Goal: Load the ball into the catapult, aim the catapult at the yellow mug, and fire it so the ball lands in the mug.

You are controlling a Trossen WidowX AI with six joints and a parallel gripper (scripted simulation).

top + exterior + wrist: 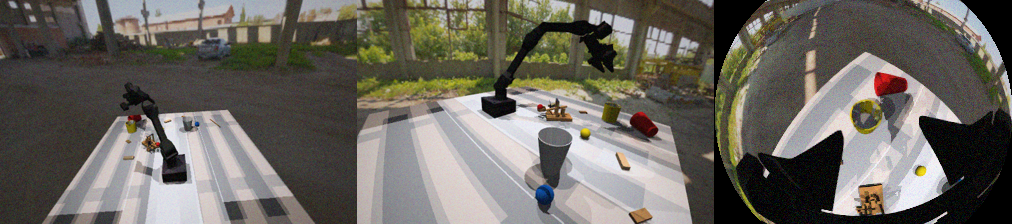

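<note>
Right now my gripper tip is 28 cm past the small red ball, 21 cm above it and 18 cm to the left of it. Round my gripper tip: yellow mug (25 cm below, 6 cm ahead, 4 cm to the left); then catapult (24 cm behind, 22 cm below, 14 cm to the right); then yellow ball (25 cm below, 23 cm to the right, 2 cm behind).
</note>
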